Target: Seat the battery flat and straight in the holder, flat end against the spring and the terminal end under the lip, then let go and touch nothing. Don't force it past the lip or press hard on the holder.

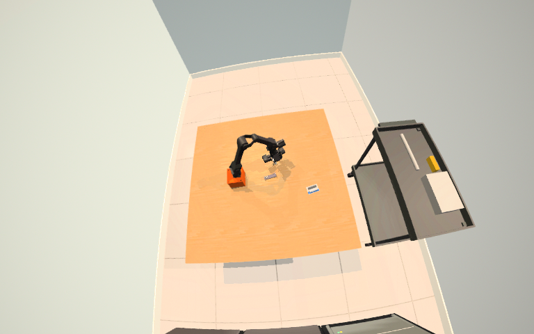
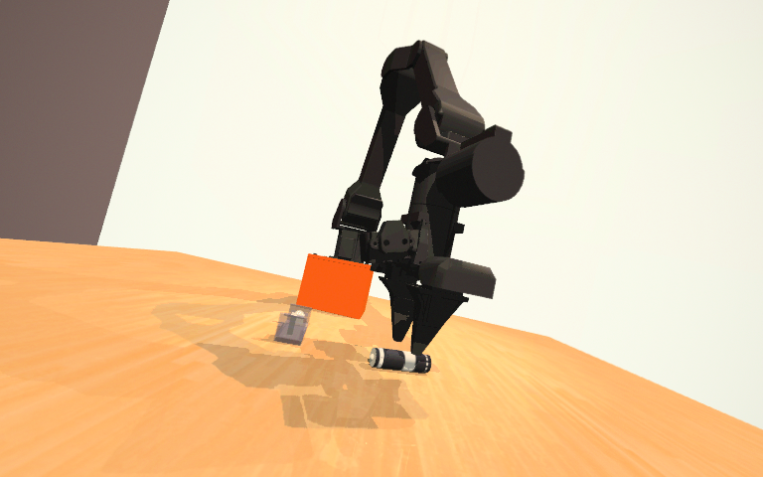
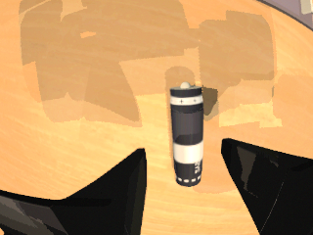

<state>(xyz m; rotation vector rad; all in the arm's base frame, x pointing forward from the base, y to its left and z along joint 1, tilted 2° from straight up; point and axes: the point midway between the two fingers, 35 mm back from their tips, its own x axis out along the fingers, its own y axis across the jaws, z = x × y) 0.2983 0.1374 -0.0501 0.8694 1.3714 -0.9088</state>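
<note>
My gripper tip is now 20 mm above the battery. Also, from my gripper tip: white card 280 mm ahead, 280 mm to the right, 20 mm below.
</note>
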